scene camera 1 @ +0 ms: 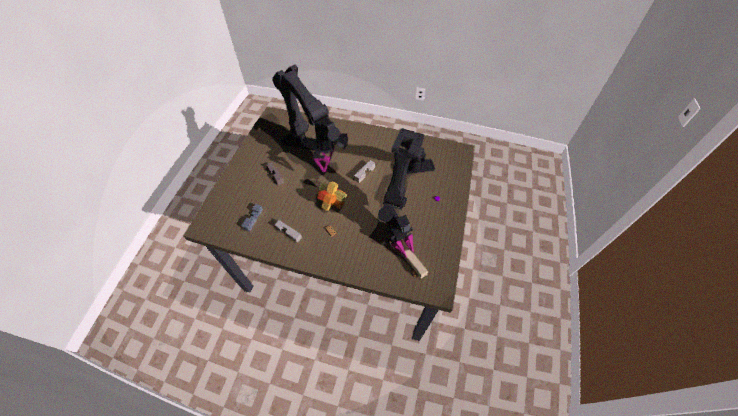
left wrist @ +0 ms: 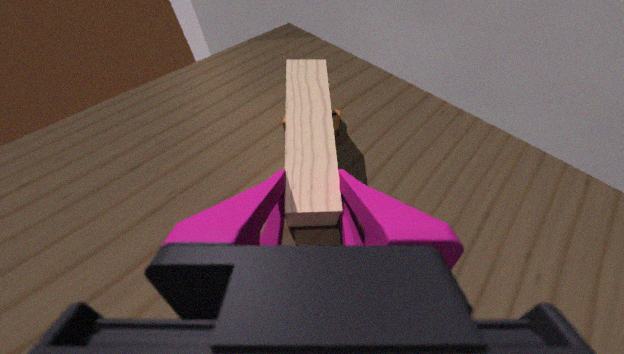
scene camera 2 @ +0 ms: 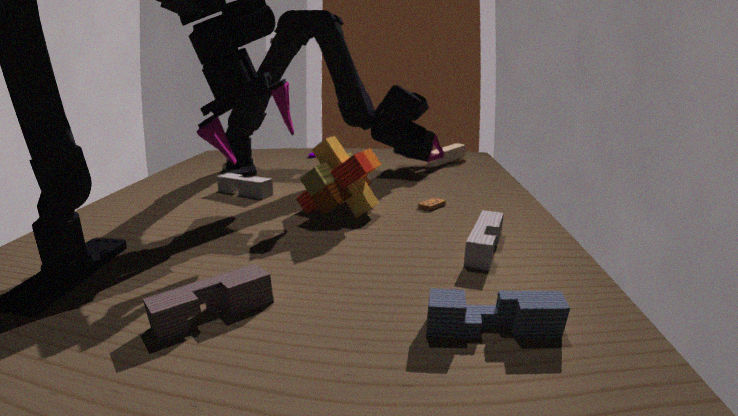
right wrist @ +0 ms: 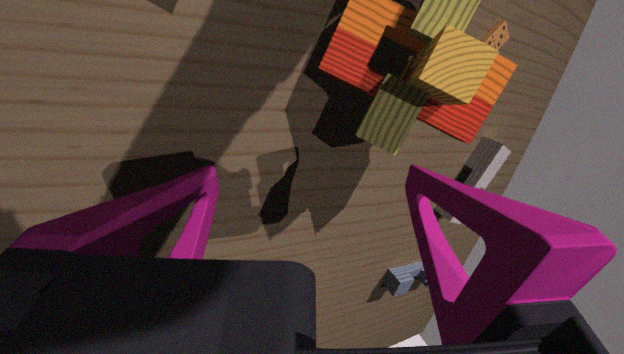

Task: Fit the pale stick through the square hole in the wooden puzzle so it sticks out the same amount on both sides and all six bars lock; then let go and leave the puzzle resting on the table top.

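The pale stick lies near the table's front right corner in scene camera 1. My left gripper is shut on its near end, one finger on each side; the far end points away from the gripper. The wooden puzzle, of yellow, olive and orange-red bars, rests tilted on the table near its middle. A dark square hole shows between its bars in the right wrist view. My right gripper is open and empty, above the table beside the puzzle.
Loose notched blocks lie around: white, light grey, blue-grey and brown. An orange domino lies near the puzzle. Another small orange piece shows partly behind the stick.
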